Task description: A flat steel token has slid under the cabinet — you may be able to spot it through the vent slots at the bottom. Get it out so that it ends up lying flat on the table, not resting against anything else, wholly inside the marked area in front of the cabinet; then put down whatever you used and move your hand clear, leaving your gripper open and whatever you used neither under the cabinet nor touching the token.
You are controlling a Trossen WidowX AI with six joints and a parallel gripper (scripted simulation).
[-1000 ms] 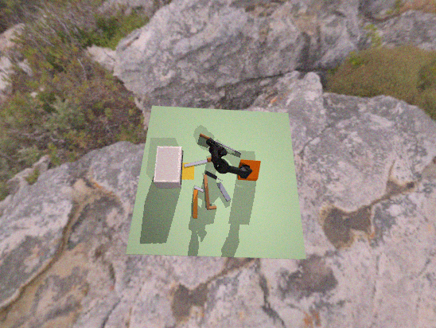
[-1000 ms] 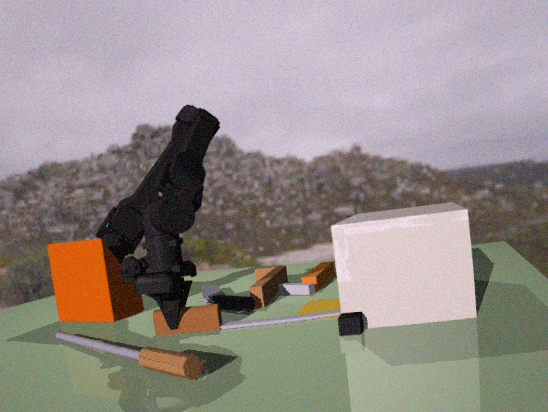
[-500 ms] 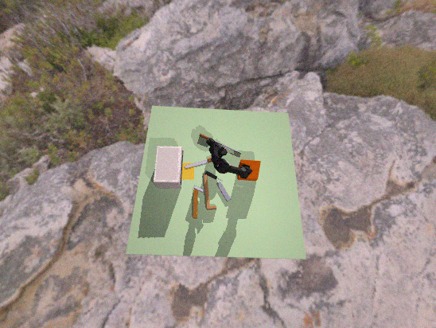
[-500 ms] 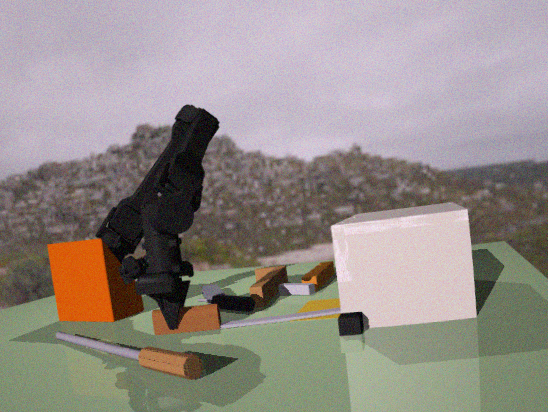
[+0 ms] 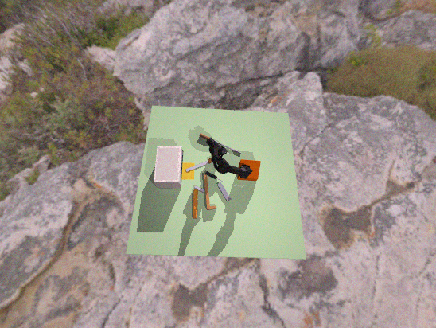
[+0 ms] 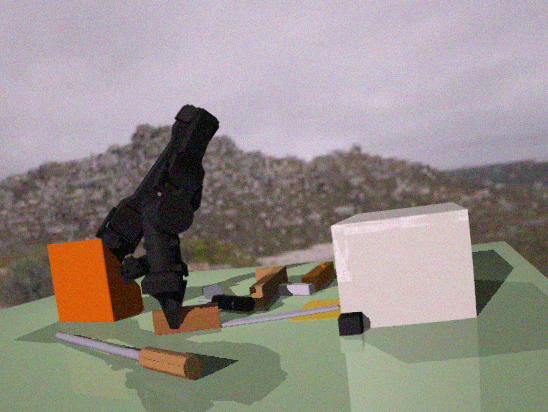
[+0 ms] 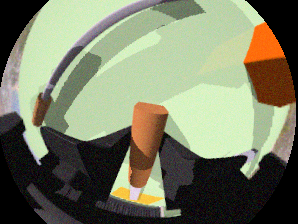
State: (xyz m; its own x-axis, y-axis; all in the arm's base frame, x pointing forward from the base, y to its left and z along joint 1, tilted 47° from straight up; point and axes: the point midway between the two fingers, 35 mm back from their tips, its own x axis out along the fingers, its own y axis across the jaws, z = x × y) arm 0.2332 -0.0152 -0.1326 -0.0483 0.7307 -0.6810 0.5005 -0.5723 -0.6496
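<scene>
The grey bar lies 90 mm behind my gripper tip and 290 mm to the left of it. The rest, counted from my gripper tip: grey token (390 mm ahead, 190 mm to the left); then orange bar (120 mm ahead, 410 mm to the left, 10 mm above).
</scene>
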